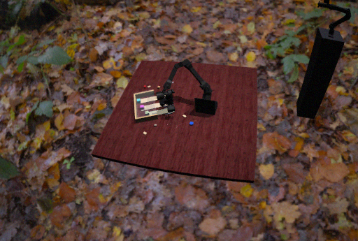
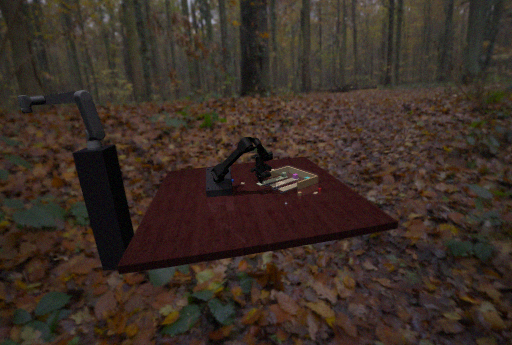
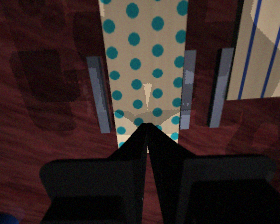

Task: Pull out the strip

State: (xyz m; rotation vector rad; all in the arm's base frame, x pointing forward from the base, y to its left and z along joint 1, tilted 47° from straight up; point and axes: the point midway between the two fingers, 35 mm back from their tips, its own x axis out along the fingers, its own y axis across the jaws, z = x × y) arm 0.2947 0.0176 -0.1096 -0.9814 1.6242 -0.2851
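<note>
Now: gripper tip 170 mm short of the strip and 10 mm to the left of it.
</note>
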